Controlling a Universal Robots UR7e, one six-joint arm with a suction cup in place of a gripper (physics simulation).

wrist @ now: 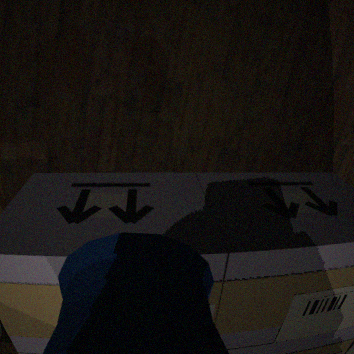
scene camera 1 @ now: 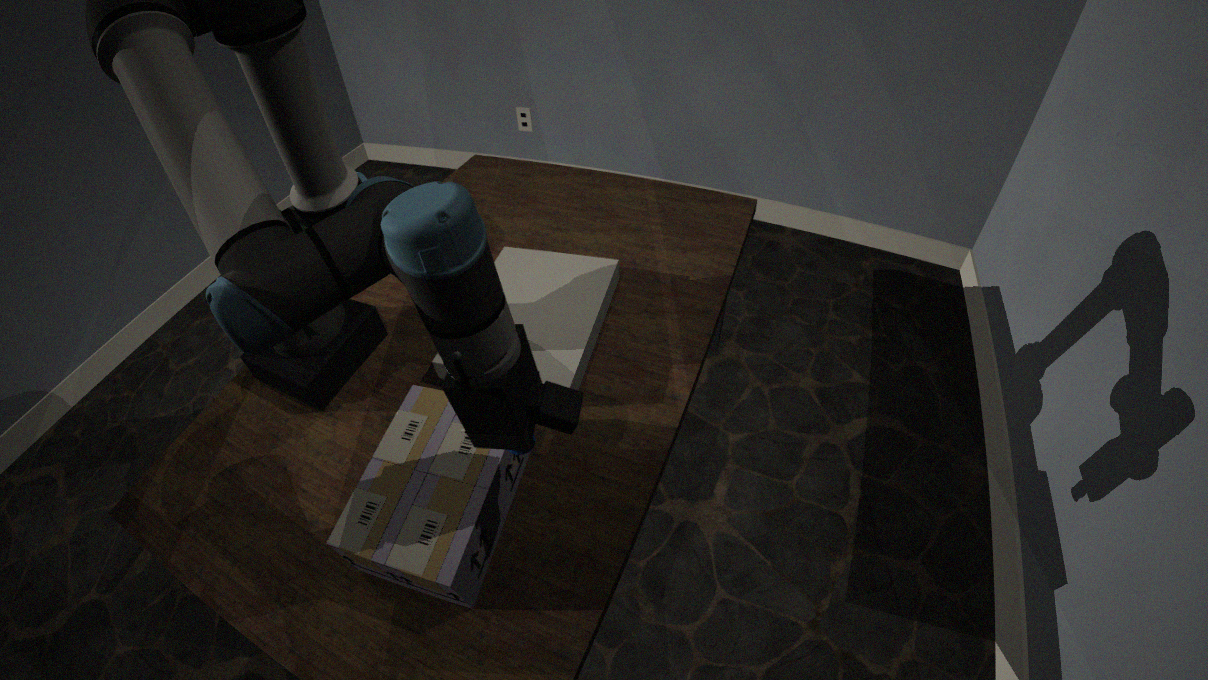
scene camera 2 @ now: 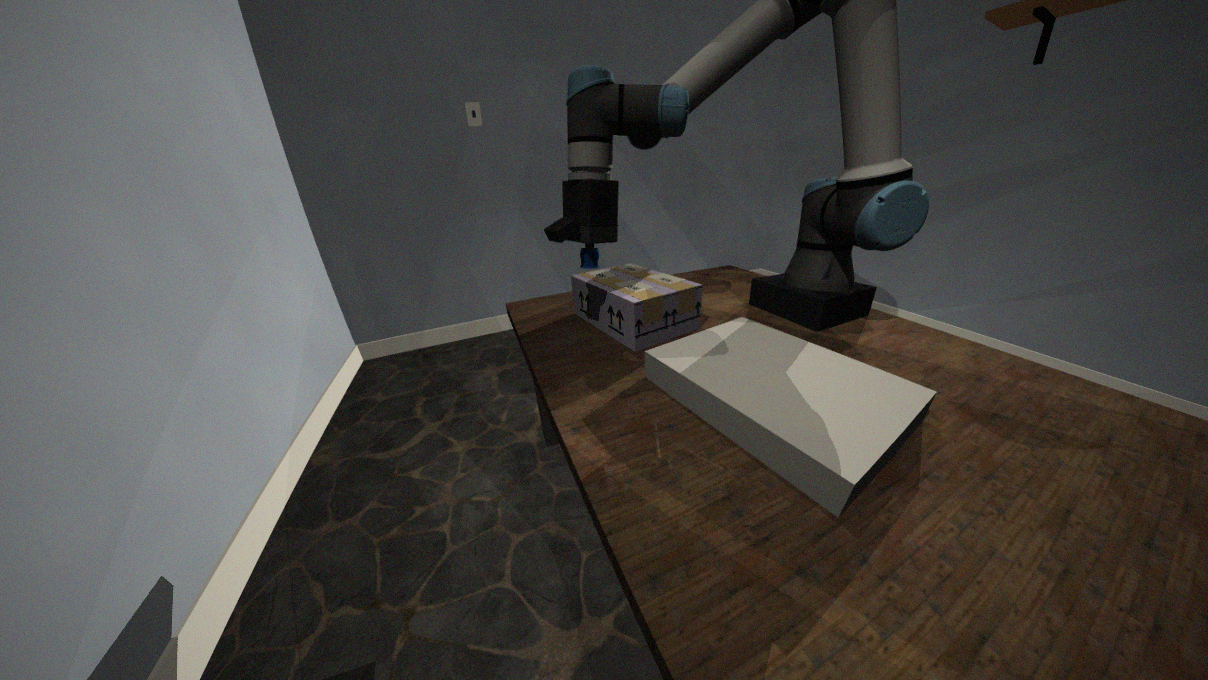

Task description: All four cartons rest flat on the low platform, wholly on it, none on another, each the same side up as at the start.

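Where they show: hand, its tool point: (wrist: 136, 291) (scene camera 2: 589, 266); arm's base, origin of its link: (scene camera 1: 309, 327) (scene camera 2: 817, 283).
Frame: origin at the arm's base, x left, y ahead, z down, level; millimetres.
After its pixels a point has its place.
Observation:
Four cartons with white and tan tops stand together on the table in a two-by-two block: front left (scene camera 1: 365, 511) @(z -29, x -312, y 315 mm), front right (scene camera 1: 426, 532) @(z -30, x -317, y 406 mm) (scene camera 2: 583, 301) @(z 22, x -316, y 460 mm), back left (scene camera 1: 409, 422) @(z -30, x -172, y 318 mm) (scene camera 2: 684, 305) @(z 5, x -110, y 343 mm) and back right (scene camera 1: 448, 462) @(z -30, x -220, y 398 mm) (scene camera 2: 617, 316) @(z 14, x -171, y 466 mm), as seen in scene camera 1. Their side arrows point up. The low platform (scene camera 1: 579, 291) @(z 22, x 182, y 476 mm) (scene camera 2: 760, 371) @(z 22, x 116, y 425 mm), a pale slab, lies beside the block and bears no carton. My gripper (scene camera 1: 525, 446) @(z -86, x -203, y 503 mm) (scene camera 2: 589, 260) (wrist: 135, 245), a blue suction cup, is open and holds nothing. It is over or near the block's table-edge side, close above top height; exact contact is unclear.
The wooden table (scene camera 1: 642, 337) @(z 70, x 131, y 598 mm) (scene camera 2: 608, 430) @(z 70, x 35, y 633 mm) carries the block, the platform and the arm's dark base (scene camera 1: 317, 363) @(z 0, x -78, y 73 mm) (scene camera 2: 811, 299) @(z 5, x 39, y 112 mm). The table's long edge runs past the block and platform. Walls stand around, and a brown shelf (scene camera 2: 1056, 12) is high on one.

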